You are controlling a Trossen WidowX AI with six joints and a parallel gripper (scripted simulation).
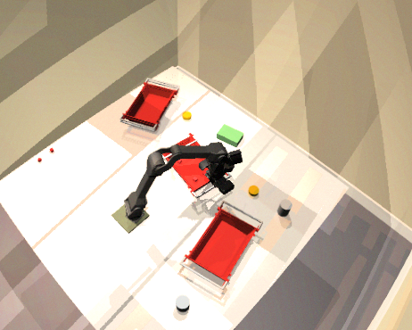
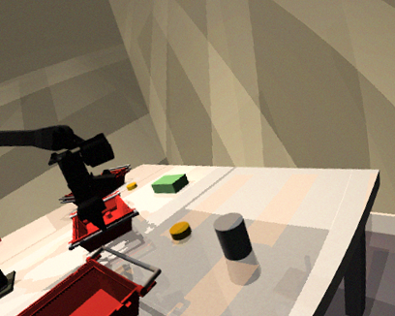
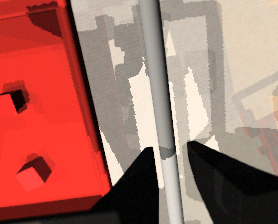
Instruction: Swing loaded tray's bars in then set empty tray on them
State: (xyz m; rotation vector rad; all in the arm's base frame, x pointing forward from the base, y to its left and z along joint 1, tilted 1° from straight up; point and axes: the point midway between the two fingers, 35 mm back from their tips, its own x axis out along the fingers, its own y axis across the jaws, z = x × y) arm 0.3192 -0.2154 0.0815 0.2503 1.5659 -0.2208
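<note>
Now: gripper tip 210 mm past the red tray, 190 mm to the left of it and 20 mm above it. Also, from my gripper tip: green block (330 mm ahead, 130 mm to the left, 40 mm below).
</note>
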